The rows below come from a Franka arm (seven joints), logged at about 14 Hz.
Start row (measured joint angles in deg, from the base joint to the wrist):
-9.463, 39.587, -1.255, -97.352, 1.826, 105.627, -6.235
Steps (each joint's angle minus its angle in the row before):
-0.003, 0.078, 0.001, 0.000, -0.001, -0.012, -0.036
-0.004, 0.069, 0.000, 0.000, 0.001, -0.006, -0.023
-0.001, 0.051, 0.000, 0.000, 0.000, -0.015, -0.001
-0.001, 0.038, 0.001, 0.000, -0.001, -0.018, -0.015
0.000, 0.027, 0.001, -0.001, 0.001, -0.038, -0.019
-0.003, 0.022, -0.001, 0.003, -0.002, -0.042, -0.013
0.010, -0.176, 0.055, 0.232, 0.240, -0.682, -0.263
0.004, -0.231, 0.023, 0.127, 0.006, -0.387, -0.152
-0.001, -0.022, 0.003, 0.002, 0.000, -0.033, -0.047
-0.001, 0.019, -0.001, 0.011, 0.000, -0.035, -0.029
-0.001, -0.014, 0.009, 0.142, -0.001, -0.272, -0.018
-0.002, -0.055, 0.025, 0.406, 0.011, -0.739, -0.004
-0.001, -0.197, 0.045, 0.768, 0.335, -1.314, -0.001
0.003, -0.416, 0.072, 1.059, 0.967, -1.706, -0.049
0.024, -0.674, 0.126, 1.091, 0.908, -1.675, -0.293
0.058, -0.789, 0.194, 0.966, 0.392, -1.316, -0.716
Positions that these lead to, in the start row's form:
-9.466, 39.665, -1.254, -97.352, 1.825, 105.615, -6.271
-9.470, 39.734, -1.254, -97.352, 1.826, 105.609, -6.294
-9.471, 39.785, -1.254, -97.352, 1.826, 105.594, -6.295
-9.472, 39.823, -1.253, -97.352, 1.825, 105.576, -6.310
-9.472, 39.850, -1.252, -97.353, 1.826, 105.538, -6.329
-9.475, 39.872, -1.253, -97.350, 1.824, 105.496, -6.342
-9.465, 39.696, -1.198, -97.118, 2.064, 104.814, -6.605
-9.461, 39.465, -1.175, -96.991, 2.070, 104.427, -6.757
-9.462, 39.443, -1.172, -96.989, 2.070, 104.394, -6.804
-9.463, 39.462, -1.173, -96.978, 2.070, 104.359, -6.833
-9.464, 39.448, -1.164, -96.836, 2.069, 104.087, -6.851
-9.466, 39.393, -1.139, -96.430, 2.080, 103.348, -6.855
-9.467, 39.196, -1.094, -95.662, 2.415, 102.034, -6.856
-9.464, 38.780, -1.022, -94.603, 3.382, 100.328, -6.905
-9.440, 38.106, -0.896, -93.512, 4.290, 98.653, -7.198
-9.382, 37.317, -0.702, -92.546, 4.682, 97.337, -7.914

